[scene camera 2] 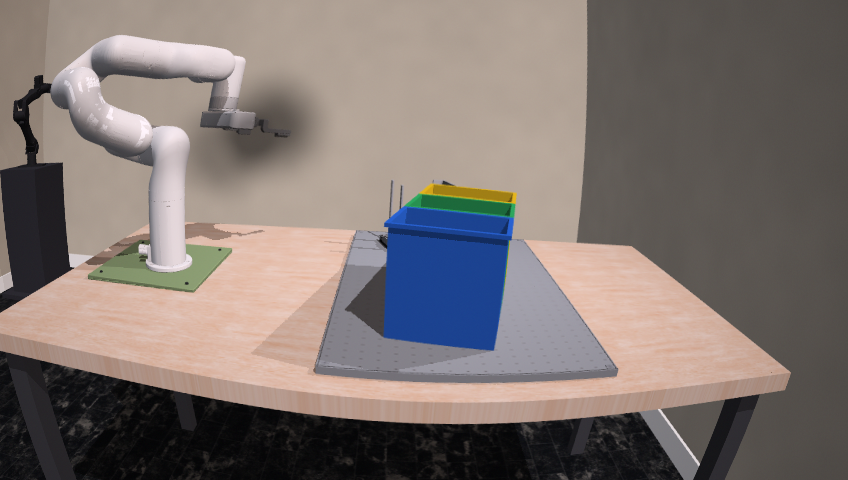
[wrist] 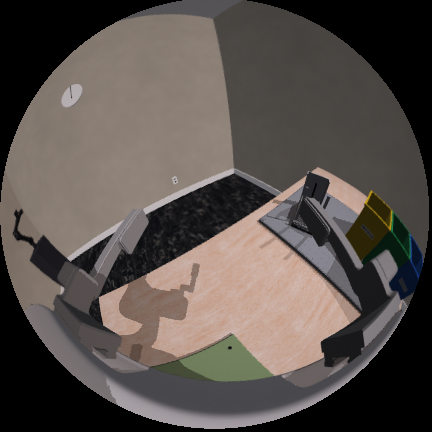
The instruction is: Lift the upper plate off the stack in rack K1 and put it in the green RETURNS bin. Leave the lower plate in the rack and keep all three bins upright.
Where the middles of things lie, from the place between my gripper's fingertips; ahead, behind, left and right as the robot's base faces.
Right now my hand is 47 cm short of the yellow bin [scene camera 2: 433, 189], 26 cm to the left of it and 18 cm above it. The rest, counted from my hand: green bin [scene camera 2: 447, 203] 44 cm ahead, 39 cm to the right, 18 cm below; blue bin [scene camera 2: 445, 271] 52 cm to the right, 41 cm ahead, 18 cm below.
